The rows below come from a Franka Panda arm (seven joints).
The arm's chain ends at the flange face. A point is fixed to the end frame.
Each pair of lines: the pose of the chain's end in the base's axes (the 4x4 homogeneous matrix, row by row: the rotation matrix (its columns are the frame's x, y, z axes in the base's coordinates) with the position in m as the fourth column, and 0 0 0 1 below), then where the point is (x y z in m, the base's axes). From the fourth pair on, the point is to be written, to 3 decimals.
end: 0.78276 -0.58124 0.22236 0.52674; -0.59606 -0.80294 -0.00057 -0.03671; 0.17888 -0.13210 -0.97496 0.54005; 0 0 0 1
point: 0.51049 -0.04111 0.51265
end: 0.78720 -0.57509 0.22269 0.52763; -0.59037 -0.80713 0.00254 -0.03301; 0.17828 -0.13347 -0.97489 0.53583; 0 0 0 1
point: 0.51142 -0.03749 0.50842
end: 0.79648 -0.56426 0.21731 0.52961; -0.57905 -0.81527 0.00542 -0.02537; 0.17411 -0.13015 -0.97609 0.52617; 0 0 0 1
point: 0.51332 -0.03009 0.49885
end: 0.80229 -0.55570 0.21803 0.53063; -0.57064 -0.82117 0.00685 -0.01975; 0.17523 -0.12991 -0.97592 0.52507; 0 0 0 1
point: 0.514 -0.025 0.498
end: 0.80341 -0.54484 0.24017 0.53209; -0.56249 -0.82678 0.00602 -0.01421; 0.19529 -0.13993 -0.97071 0.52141; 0 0 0 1
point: 0.517 -0.019 0.494
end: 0.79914 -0.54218 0.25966 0.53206; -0.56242 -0.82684 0.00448 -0.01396; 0.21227 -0.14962 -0.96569 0.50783; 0 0 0 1
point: 0.517 -0.019 0.480
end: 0.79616 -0.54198 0.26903 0.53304; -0.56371 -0.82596 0.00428 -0.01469; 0.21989 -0.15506 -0.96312 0.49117; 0 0 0 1
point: 0.518 -0.020 0.463
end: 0.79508 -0.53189 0.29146 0.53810; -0.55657 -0.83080 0.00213 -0.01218; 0.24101 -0.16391 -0.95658 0.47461; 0 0 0 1
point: 0.524 -0.018 0.446
